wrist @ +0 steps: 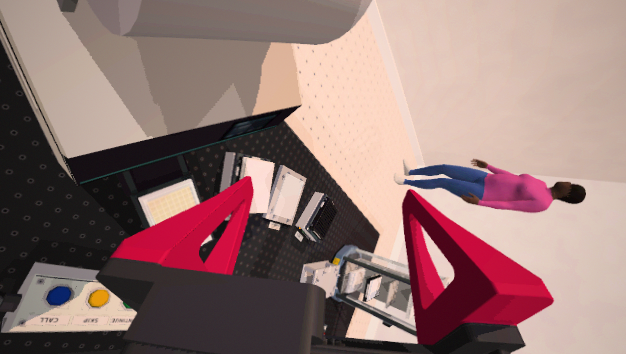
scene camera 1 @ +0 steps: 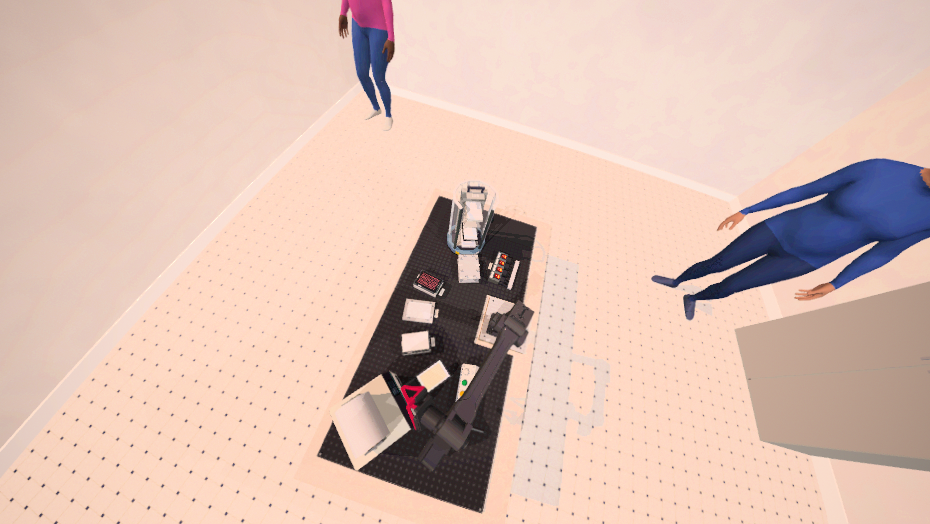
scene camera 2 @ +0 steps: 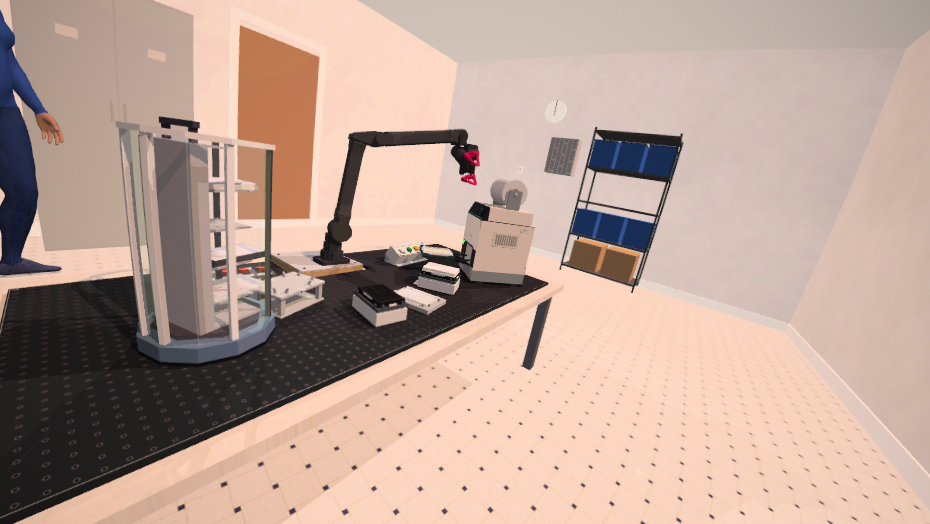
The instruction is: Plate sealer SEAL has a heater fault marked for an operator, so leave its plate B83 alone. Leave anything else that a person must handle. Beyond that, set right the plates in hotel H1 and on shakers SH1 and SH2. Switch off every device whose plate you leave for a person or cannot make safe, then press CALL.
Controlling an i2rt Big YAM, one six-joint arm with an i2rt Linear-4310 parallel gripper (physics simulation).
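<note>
My gripper is open and empty, above the front of the plate sealer. A pale-yellow plate sits at the sealer's front. Hotel H1, a glass-sided tower, holds several plates. Two shaker-like blocks carry plates: a white one and a dark one; their labels are unreadable. The button box has a blue CALL button. A switch strip shows several red-lit switches.
A low white unit lies between the two blocks. A white stand adjoins the hotel. A person in blue stands beyond the arm-base side; one in pink stands near a wall.
</note>
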